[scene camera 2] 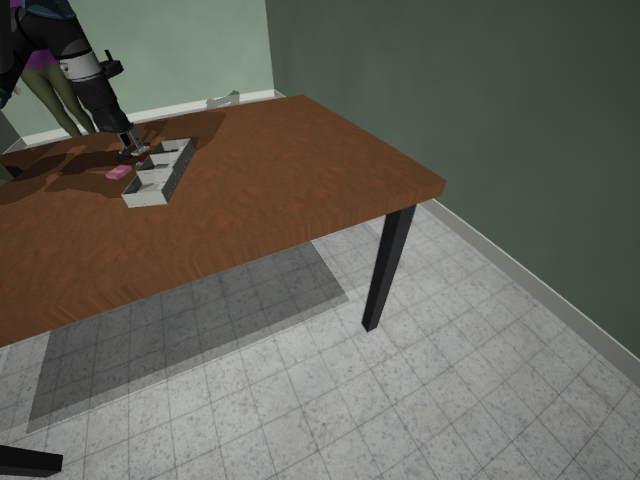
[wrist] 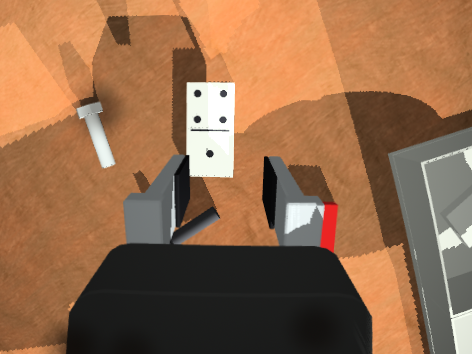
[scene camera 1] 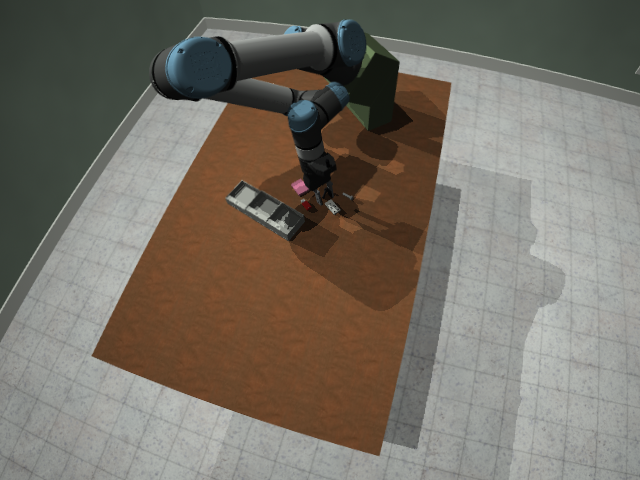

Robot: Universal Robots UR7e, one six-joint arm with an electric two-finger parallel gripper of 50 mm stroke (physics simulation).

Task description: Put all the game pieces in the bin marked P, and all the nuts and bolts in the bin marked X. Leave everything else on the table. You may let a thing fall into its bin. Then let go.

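Places are measured from the arm's base along level axes (x left, y back, z up), in centimetres.
Pixels of known places: gripper, fingertip midpoint: [scene camera 2: 134, 145] [wrist: 226, 177] [scene camera 1: 325, 199].
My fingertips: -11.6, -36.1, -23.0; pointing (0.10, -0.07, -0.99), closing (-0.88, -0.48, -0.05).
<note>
Ahead of a thing's pixels: the offset from my fingertips to its middle, as dx, dy, dz.
The domino {+2.0, -1.4, -2.5} [scene camera 1: 332, 207] [scene camera 2: 138, 152] [wrist: 210, 140] lies face up on the table, with one end near the fingertips in the wrist view. My gripper [scene camera 1: 324, 193] [scene camera 2: 132, 148] [wrist: 226, 177] is open, its fingers partly apart with nothing between them, low above the table. A silver bolt {+7.3, +2.0, -2.4} [scene camera 1: 348, 196] [wrist: 101, 139] lies to the left of the domino in the wrist view. A dark bolt {+0.3, +4.0, -2.4} [scene camera 2: 123, 159] [wrist: 200, 224] lies below the domino there, its head hidden behind the left finger. The three-compartment bin tray {-19.4, +0.1, -0.9} [scene camera 1: 264, 219] [scene camera 2: 179, 173] [wrist: 406, 200] stands beside them; its letters are not readable.
A red USB stick {-6.3, +0.9, -2.5} [scene camera 1: 306, 205] [wrist: 328, 225] lies between the gripper and the tray, partly hidden by a finger in the wrist view. A pink block {-7.4, +7.7, -2.4} [scene camera 1: 299, 187] [scene camera 2: 118, 172] lies near the tray. A grey angular shape shows in one compartment; I cannot tell what it is.
</note>
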